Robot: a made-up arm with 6 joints.
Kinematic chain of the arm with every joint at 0, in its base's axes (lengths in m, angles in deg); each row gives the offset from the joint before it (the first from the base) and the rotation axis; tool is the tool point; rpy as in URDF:
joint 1: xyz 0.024 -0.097 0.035 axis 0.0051 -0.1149 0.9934
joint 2: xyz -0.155 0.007 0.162 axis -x
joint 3: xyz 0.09 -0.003 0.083 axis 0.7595 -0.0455 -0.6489
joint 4: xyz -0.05 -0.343 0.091 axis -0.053 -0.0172 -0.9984
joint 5: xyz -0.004 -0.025 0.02 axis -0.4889 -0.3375 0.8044
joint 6: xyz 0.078 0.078 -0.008 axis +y
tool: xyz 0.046 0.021 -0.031 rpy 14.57 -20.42 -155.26
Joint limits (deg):
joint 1: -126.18..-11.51
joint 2: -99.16..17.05
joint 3: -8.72..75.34
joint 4: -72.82..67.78
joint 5: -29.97..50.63
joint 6: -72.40..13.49
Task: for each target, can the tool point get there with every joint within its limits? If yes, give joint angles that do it. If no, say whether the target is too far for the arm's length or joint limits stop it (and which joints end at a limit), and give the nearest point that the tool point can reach.
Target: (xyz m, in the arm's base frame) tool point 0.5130 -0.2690 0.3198
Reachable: no: joint limits stop it (at a limit: joint 1, joint 2, joint 3, joint 4, joint 5, joint 6) | nearest point 0.3398 -0.0287 0.0517 | short by 0.400 m
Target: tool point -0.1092 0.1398 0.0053
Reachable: yes | joints -102.29 -41.65 59.52 30.76 11.77 -56.26
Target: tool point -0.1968 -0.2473 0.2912
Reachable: yes | joints -49.11 -7.83 16.76 -11.30 -0.24 -20.35
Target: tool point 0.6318 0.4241 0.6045
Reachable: no: too far | nearest point 0.2310 0.2159 0.2485 | short by 0.575 m
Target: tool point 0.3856 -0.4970 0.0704
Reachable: no: joint limits stop it (at a limit: joint 1, joint 3, joint 5) | nearest point 0.0285 -0.4625 0.0654 | short by 0.359 m
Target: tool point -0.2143 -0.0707 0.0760
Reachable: yes | joints -50.18 -24.64 59.37 -5.04 -4.10 6.76
